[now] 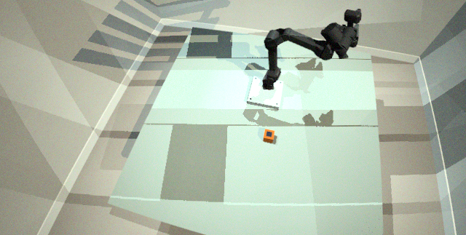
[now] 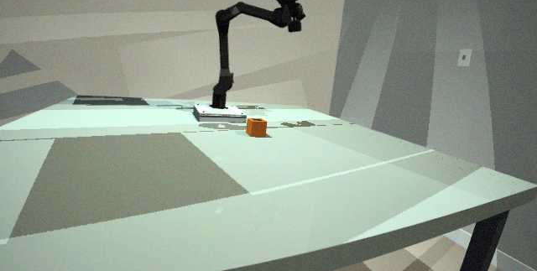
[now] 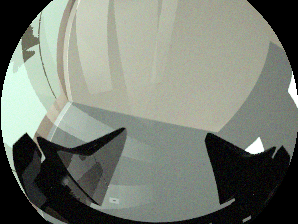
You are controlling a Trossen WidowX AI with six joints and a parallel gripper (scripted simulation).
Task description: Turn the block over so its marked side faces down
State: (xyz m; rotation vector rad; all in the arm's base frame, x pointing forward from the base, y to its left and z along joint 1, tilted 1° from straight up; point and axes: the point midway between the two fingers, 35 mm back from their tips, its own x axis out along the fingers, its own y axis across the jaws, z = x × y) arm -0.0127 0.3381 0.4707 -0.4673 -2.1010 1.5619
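My gripper tip is 360 mm short of the orange block, 370 mm to the left of it and 470 mm above it.
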